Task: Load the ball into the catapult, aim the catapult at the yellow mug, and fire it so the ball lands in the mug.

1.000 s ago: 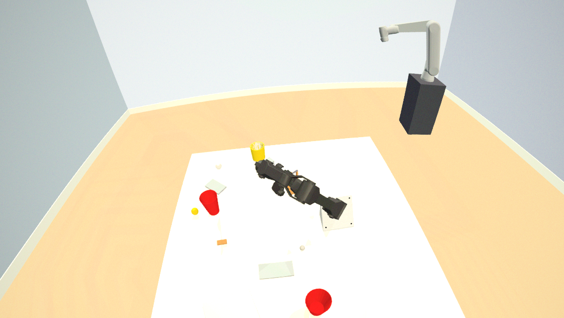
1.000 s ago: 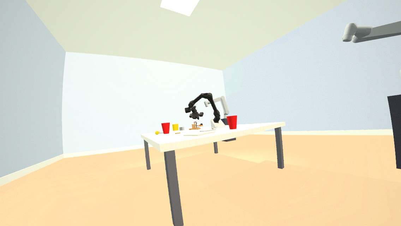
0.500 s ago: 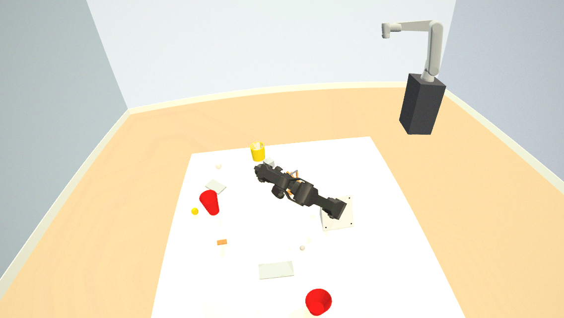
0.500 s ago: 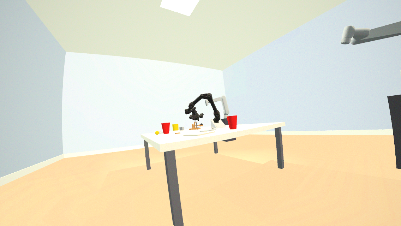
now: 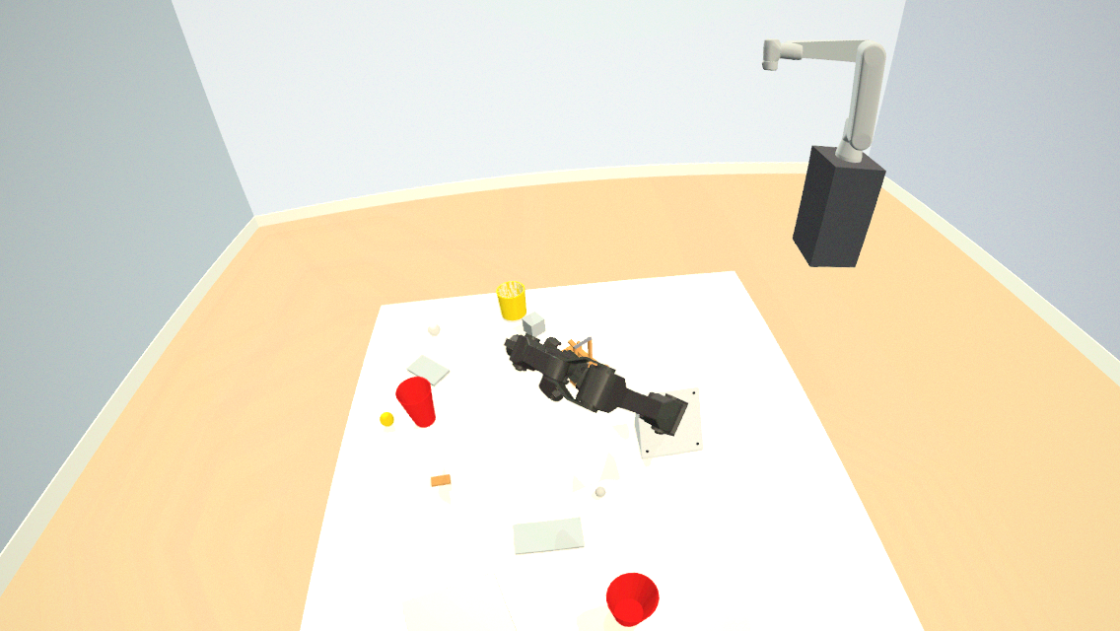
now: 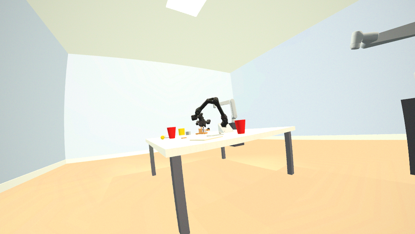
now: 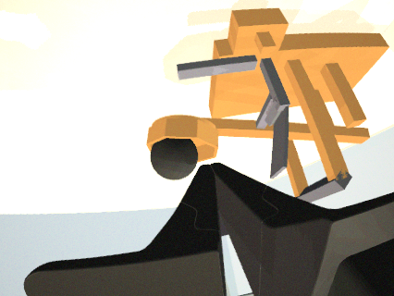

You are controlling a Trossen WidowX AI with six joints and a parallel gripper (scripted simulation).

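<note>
My gripper tip is now 5 cm past the black ball, 2 cm to the left of it and 3 cm above it. From my gripper tip the other things lie so: catapult: 6 cm to the right, 4 cm below; yellow mug: 24 cm ahead, 34 cm to the right, 6 cm below; grey cube: 17 cm ahead, 25 cm to the right, 6 cm below.
</note>
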